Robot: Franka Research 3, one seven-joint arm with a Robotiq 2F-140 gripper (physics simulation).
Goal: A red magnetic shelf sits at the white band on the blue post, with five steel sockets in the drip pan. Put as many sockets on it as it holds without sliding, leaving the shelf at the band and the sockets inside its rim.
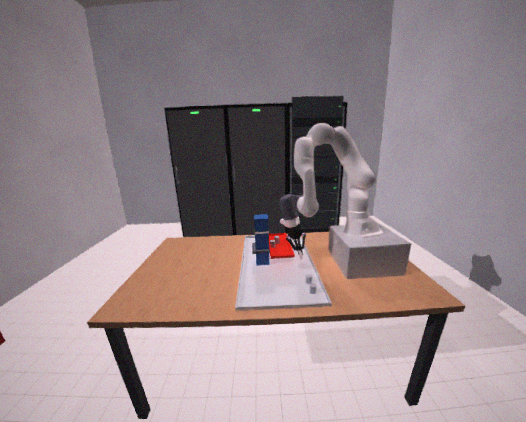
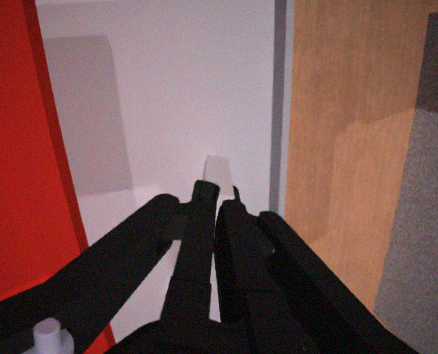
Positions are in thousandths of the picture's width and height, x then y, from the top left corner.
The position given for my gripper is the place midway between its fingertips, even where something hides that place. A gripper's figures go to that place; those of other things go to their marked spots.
My gripper (image 2: 487,490): 22 cm from the lens. A drip pan (image 2: 323,284): 22 cm from the lens.
